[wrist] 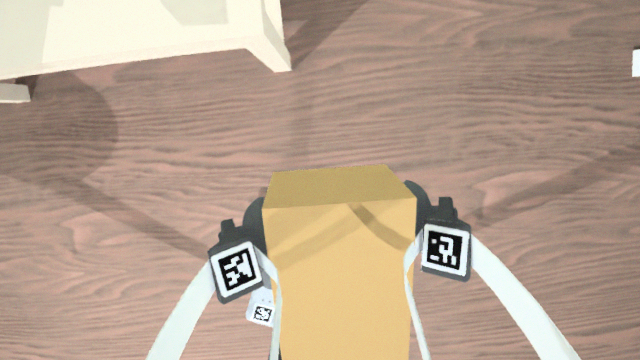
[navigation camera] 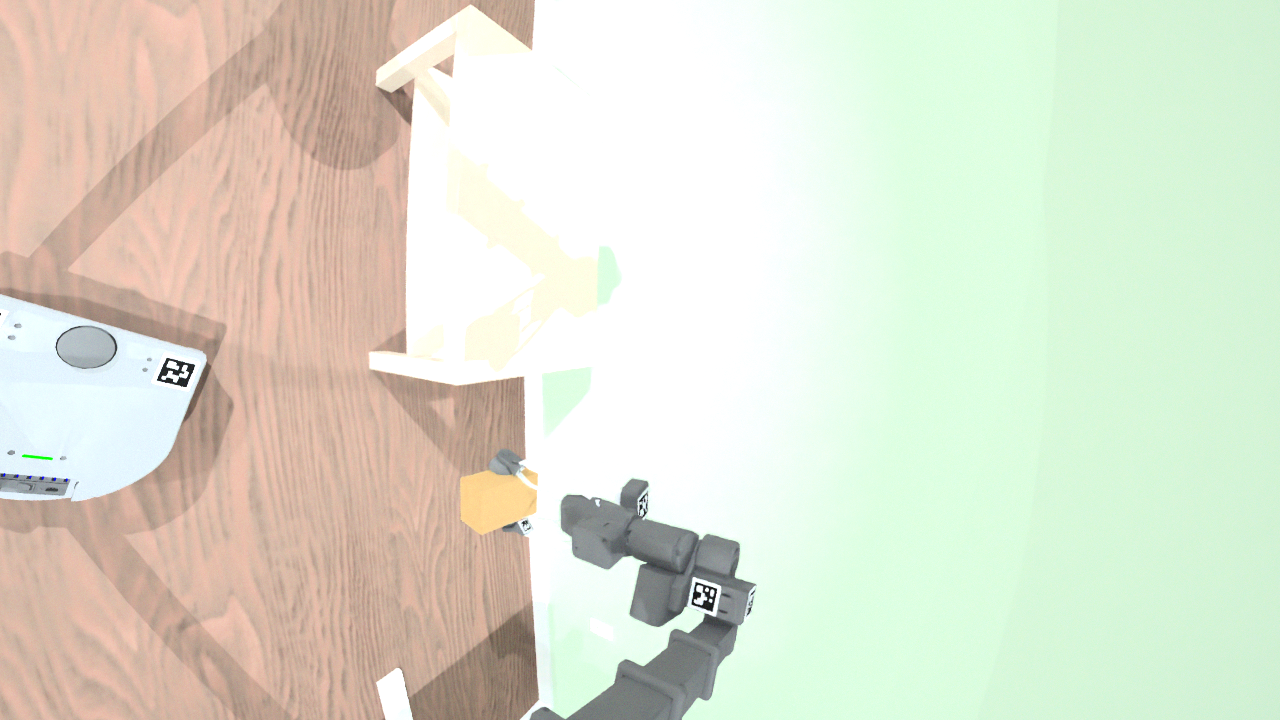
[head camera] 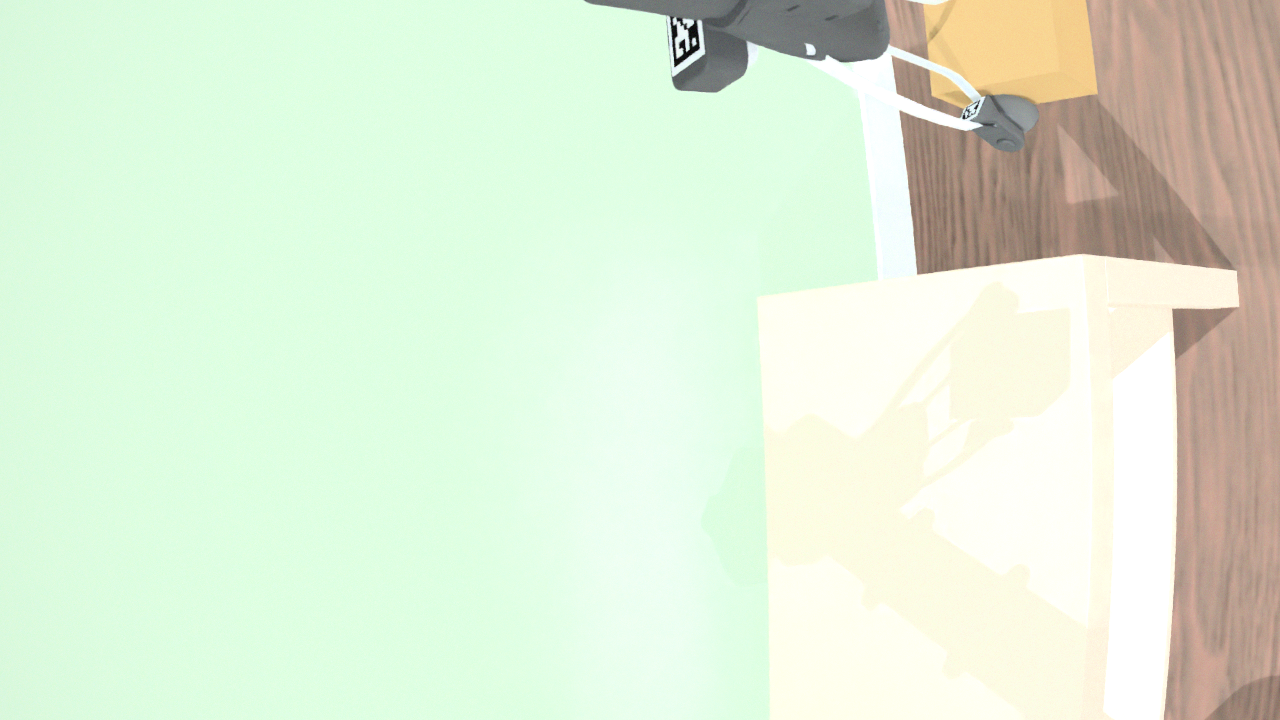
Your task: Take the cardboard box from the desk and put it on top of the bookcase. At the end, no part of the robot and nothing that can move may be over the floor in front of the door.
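Places are measured from the robot's base along level axes (x left, y down, z back), in millimetres.
Where they show: robot's base, link origin: (navigation camera: 88, 345).
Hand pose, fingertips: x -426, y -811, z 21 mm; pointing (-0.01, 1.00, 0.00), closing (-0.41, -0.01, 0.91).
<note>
Things, the pixels of their centre, and the offset from my fingertips. "*": a spot on its surface instead. Level surfaces: height alone.
- orange-tan cardboard box, body centre: (wrist: 337, 267) (head camera: 1010, 46) (navigation camera: 500, 496) dx +17, dy -29, dz +5 mm
- wood floor, surface height: dy +811 mm
- white piece, surface spot: (wrist: 636, 63) * dx -501, dy +796, dz +850 mm
The orange-tan cardboard box (head camera: 1011, 49) (navigation camera: 492, 505) (wrist: 345, 300) is held in the air between both fingers of my gripper (navigation camera: 513, 495) (wrist: 336, 214). The fingers press on its two opposite sides. In the head view part of the box and one fingertip show at the top right. The cream piece of furniture, which looks like the bookcase (head camera: 930, 501) (navigation camera: 501, 116) (wrist: 140, 30), stands against the green wall. The box hangs beyond one end of it, with floor behind. Shadows of arm, gripper and box fall on its top. The desk cannot be made out for certain.
The green wall (head camera: 358, 358) (navigation camera: 895, 358) runs close beside my wrist and arm (navigation camera: 666, 676). A white skirting strip (head camera: 890, 188) runs along its foot. My base (navigation camera: 89, 411) stands on the wood floor (navigation camera: 295, 358). A white piece (navigation camera: 393, 694) (wrist: 636, 63) shows at an edge. No door shows.
</note>
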